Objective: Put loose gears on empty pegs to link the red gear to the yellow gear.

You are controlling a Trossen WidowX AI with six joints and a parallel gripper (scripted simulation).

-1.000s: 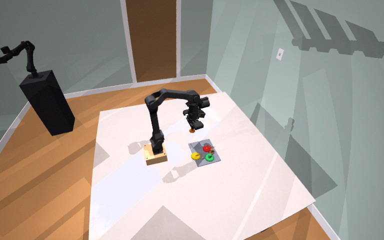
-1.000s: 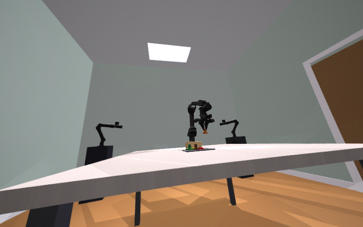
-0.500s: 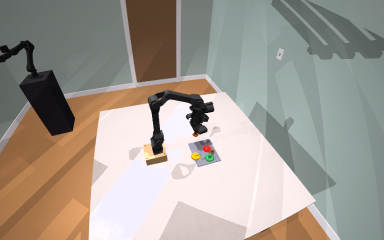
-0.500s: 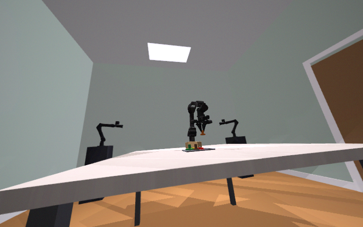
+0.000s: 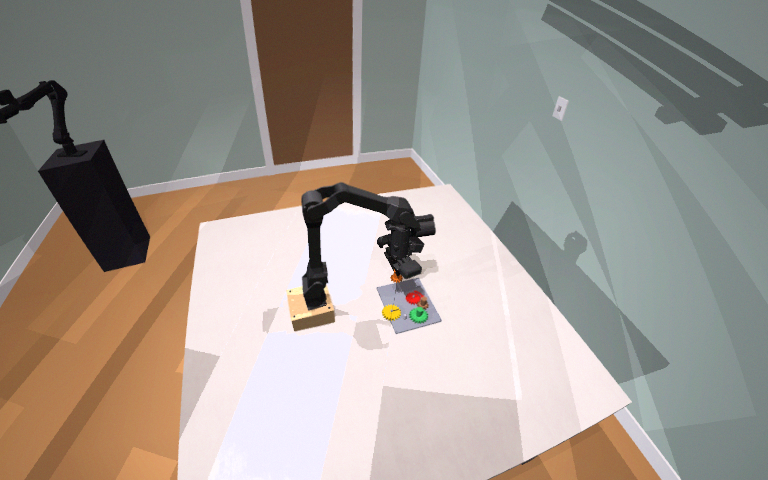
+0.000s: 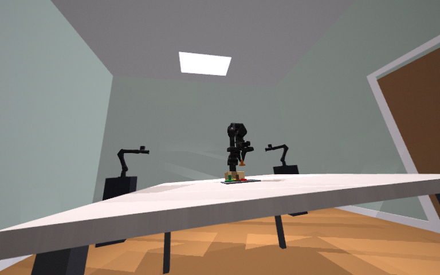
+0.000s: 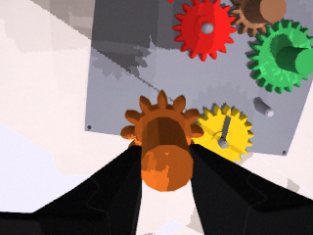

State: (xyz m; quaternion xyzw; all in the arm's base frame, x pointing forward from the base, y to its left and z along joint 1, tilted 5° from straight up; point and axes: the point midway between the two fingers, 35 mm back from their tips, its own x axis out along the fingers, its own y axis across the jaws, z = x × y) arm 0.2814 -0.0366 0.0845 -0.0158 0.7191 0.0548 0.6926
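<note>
The green gear lies 4 cm ahead of my gripper tip, 11 cm to the right of it and 11 cm below it. Also, from my gripper tip: red gear: 6 cm ahead, 4 cm to the right, 11 cm below; then small orange gear: 1 cm below; then grey board: 3 cm ahead, 5 cm to the right, 13 cm below.
</note>
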